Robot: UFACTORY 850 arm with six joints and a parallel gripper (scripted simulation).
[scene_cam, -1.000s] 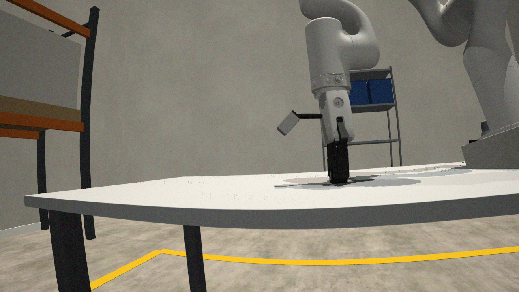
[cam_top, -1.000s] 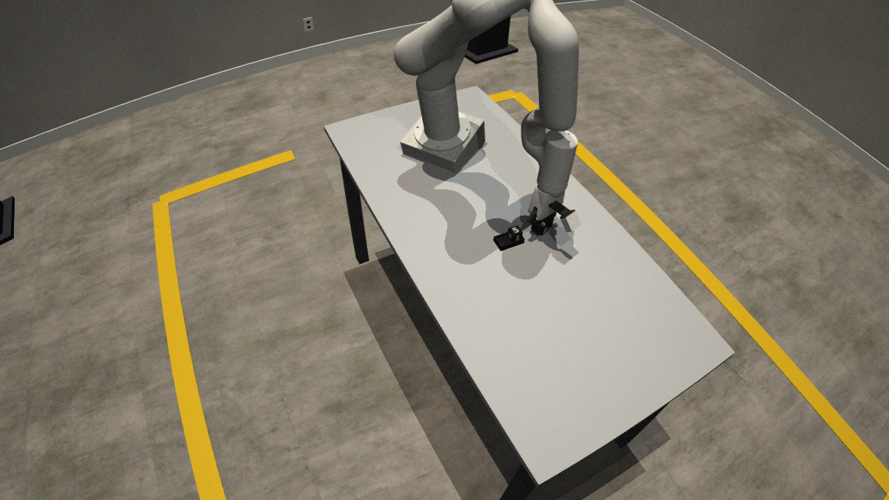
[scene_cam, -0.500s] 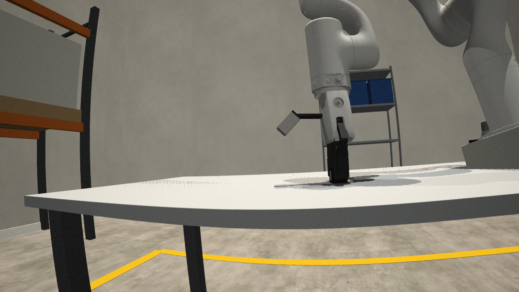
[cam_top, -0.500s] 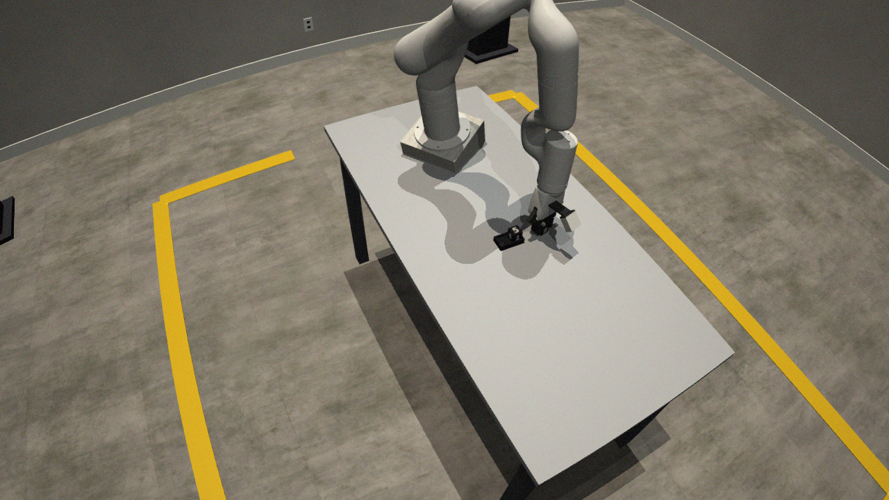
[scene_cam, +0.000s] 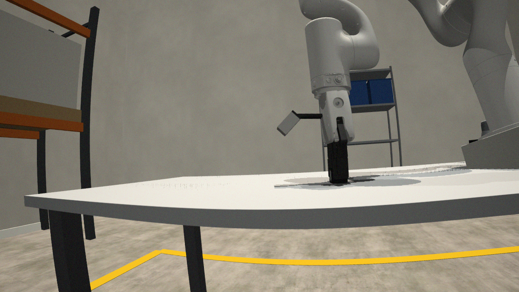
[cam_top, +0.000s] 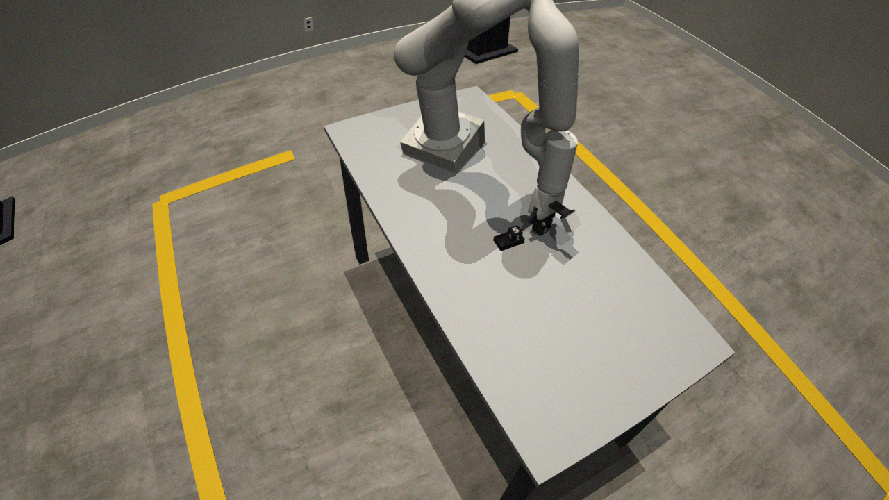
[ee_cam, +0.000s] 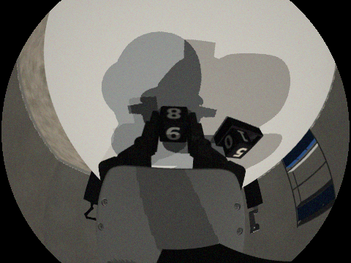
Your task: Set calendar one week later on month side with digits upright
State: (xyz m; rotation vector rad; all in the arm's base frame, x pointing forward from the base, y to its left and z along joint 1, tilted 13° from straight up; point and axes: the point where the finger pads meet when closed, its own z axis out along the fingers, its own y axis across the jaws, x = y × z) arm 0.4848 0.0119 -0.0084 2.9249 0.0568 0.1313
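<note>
My hand is 10 mm above the black cube. Also, from my hand: black tray: 20 mm behind, 110 mm to the right, 20 mm below.
</note>
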